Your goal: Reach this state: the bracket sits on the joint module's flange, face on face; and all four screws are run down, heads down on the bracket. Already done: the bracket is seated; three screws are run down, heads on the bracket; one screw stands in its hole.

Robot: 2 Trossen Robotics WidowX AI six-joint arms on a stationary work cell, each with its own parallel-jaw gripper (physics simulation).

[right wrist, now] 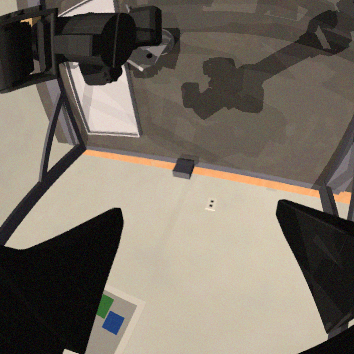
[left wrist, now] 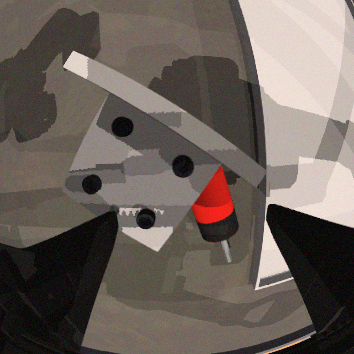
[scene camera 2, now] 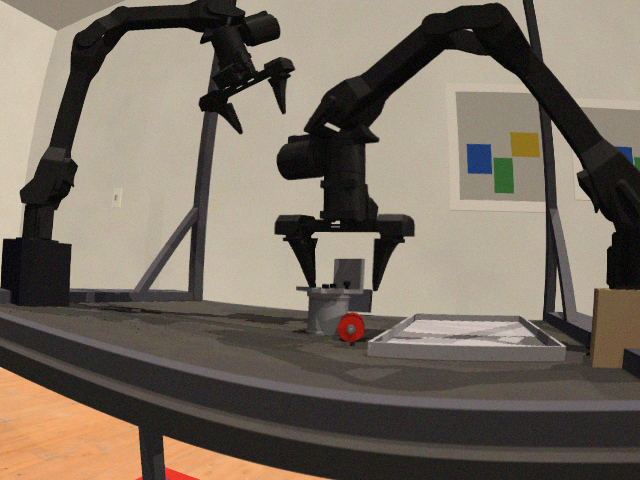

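Where they show: left gripper, fingertip midpoint: (left wrist: 193, 216) (scene camera 2: 343, 289); right gripper, fingertip midpoint: (right wrist: 202, 212) (scene camera 2: 262, 123); left arm's base at its link origin: (scene camera 2: 638, 289).
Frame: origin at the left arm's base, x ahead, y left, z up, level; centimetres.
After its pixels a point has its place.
The grey bracket (scene camera 2: 348, 271) @(x 41.3, y -8.0, z 1.4 cm) (left wrist: 145, 172) @(x 42.4, y -5.7, z -1.1 cm) (right wrist: 142, 63) @(x 43.8, y -9.2, z 1.6 cm) sits on the joint module (scene camera 2: 321, 316) @(x 42.2, y -2.8, z -5.1 cm), its upright plate at the back. Several black screw heads show on it. The rightmost screw (scene camera 2: 346, 284) @(x 40.4, y -6.0, z -0.5 cm) (left wrist: 183, 166) @(x 40.5, y -6.4, z -0.3 cm) stands taller than the front screw (scene camera 2: 332, 285) (left wrist: 145, 218) and the left screw (scene camera 2: 325, 286) (left wrist: 91, 184); the back screw (left wrist: 122, 126) @(x 43.8, y -8.0, z -0.8 cm) looks low. My left gripper (scene camera 2: 343, 288) @(x 39.5, y -3.6, z -1.1 cm) (left wrist: 193, 216) @(x 39.5, y -3.6, z -1.1 cm) is open and empty, pointing down, one fingertip close to the bracket's left part, the other right of it. My right gripper (scene camera 2: 262, 122) @(x 61.1, y -9.0, z 27.5 cm) (right wrist: 202, 212) @(x 61.1, y -9.0, z 27.5 cm) is open and empty, high at upper left.
A red screwdriver (scene camera 2: 350, 328) @(x 35.3, y 1.2, z -5.8 cm) (left wrist: 215, 210) @(x 37.4, y -2.8, z -4.3 cm) with a black collar and metal shaft lies by the module's front right. A white tray (scene camera 2: 465, 353) @(x 19.1, y 5.2, z -6.9 cm) (right wrist: 115, 134) @(x 31.4, y -34.8, z -6.2 cm) lies right of it in the scene view. My left arm partly covers the bracket in the right wrist view. A tan block (scene camera 2: 612, 328) @(x 3.2, y 5.0, z -3.8 cm) stands far right.
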